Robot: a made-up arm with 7 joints.
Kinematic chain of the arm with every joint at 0, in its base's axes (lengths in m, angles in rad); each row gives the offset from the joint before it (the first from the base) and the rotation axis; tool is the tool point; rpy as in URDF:
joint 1: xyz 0 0 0.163 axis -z
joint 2: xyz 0 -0.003 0.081 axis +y
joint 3: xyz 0 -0.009 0.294 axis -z
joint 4: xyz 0 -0.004 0.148 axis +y
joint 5: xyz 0 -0.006 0.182 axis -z
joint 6: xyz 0 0 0.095 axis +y
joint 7: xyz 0 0 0.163 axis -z
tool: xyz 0 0 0 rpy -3.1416 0 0
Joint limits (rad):
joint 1: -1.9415..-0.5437
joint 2: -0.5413..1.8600
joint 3: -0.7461..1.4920
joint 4: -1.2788..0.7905
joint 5: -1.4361..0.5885
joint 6: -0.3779..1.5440
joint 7: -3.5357..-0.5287
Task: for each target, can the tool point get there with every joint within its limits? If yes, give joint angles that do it. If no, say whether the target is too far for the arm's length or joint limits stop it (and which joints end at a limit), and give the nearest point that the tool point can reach.
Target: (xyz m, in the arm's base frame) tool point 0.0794 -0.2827 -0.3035
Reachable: no: joint limits stop it (at a limit: joint 1, joint 2, joint 4, joint 6) | nearest point 0.4396 0.0884 -0.1759 | short by 0.533 m
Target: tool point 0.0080 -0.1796 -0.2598
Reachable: no: joint limits stop it (at a limit: joint 1, joint 2, joint 4, joint 6) | nearest point 0.4073 0.1305 -0.1955 | short by 0.510 m
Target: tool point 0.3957 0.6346 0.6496
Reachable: yes | joints -1.0639 1.3379 -0.1114 -0.5558 -0.7564 0.0805 -3.0324
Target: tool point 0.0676 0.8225 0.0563
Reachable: yes | joints -1.4079 1.5311 -0.4189 0.5919 -0.4906 -0.0998 -2.0694
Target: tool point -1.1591 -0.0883 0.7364
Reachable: no: too far | nearest point -0.6255 -0.1102 0.6739 | short by 0.538 m
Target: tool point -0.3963 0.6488 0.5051
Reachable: yes | joints -1.8039 1.4919 0.8919 -0.8833 -0.2570 0.1776 -1.8329
